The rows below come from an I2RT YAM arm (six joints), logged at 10 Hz.
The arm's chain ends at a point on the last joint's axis. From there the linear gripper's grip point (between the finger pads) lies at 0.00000 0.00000 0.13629 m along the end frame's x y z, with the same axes.
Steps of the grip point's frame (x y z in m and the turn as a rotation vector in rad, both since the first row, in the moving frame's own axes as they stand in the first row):
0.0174 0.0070 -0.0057 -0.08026 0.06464 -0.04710
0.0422 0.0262 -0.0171 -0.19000 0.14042 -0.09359
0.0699 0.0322 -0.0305 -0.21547 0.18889 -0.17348
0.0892 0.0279 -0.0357 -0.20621 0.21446 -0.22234
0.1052 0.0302 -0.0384 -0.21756 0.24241 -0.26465
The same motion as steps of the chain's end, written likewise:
0.0084 -0.0037 -0.0050 -0.08026 0.06464 -0.04710
0.0221 0.0015 -0.0133 -0.19000 0.14042 -0.09359
0.0421 0.0056 -0.0250 -0.21547 0.18889 -0.17348
0.0576 0.0036 -0.0297 -0.20621 0.21446 -0.22234
0.0693 0.0057 -0.0313 -0.21756 0.24241 -0.26465

